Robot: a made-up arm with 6 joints.
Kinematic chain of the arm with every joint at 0, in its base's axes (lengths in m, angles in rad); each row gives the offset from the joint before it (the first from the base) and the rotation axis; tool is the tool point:
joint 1: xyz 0 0 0.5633 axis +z
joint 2: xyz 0 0 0 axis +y
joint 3: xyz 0 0 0.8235 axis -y
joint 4: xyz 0 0 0 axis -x
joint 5: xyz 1.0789 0 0 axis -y
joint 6: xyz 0 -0.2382 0 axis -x
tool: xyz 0 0 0
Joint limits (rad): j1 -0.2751..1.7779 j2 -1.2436..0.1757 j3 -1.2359..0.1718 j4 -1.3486..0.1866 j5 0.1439..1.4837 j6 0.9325..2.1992
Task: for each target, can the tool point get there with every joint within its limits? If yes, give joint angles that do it. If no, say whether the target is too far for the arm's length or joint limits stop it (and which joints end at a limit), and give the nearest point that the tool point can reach.
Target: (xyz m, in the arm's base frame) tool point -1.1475 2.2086 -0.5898
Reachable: no: too far | nearest point -0.1493 0.9659 0.6490 | short by 2.019 m
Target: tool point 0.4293 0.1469 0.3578
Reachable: yes | joints 0.8213 0.0656 -1.0840 -0.4529 1.1446 1.7059
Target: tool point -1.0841 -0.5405 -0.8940
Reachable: no: joint limits stop it (at a limit: joint 1, joint 2, joint 3) | nearest point 0.0752 -0.1466 0.2763 | short by 1.694 m
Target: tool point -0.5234 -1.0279 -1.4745
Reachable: no: too far | nearest point 0.1183 -0.2342 0.2868 | short by 2.036 m
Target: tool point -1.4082 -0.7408 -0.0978
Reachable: no: joint limits stop it (at a limit: joint 1, joint 2, joint 3) | nearest point 0.0818 -0.1681 0.2783 | short by 1.640 m
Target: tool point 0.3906 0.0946 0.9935
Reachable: yes | joints 0.8241 -1.1297 -0.9780 -0.3667 1.2798 2.0048
